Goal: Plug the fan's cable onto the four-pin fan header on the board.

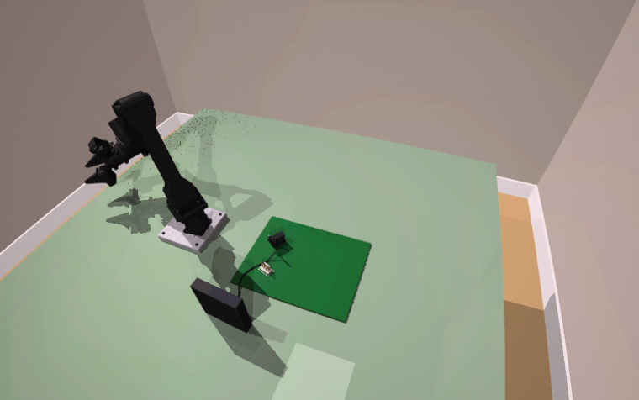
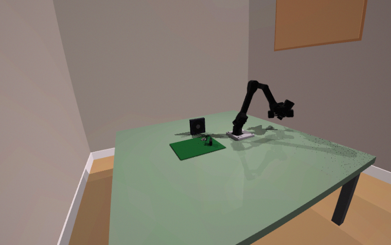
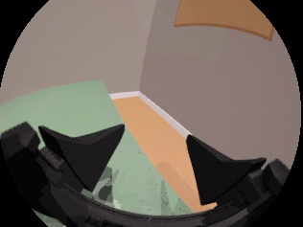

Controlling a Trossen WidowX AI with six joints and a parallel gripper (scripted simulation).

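Now: the dark plug 68 cm ahead of my gripper tip, 6 cm to the right of it and 8 cm below it. Round my gripper tip: black fan (63 cm ahead, 29 cm to the right, 4 cm below); then green board (76 cm ahead, 11 cm to the right, 11 cm below).
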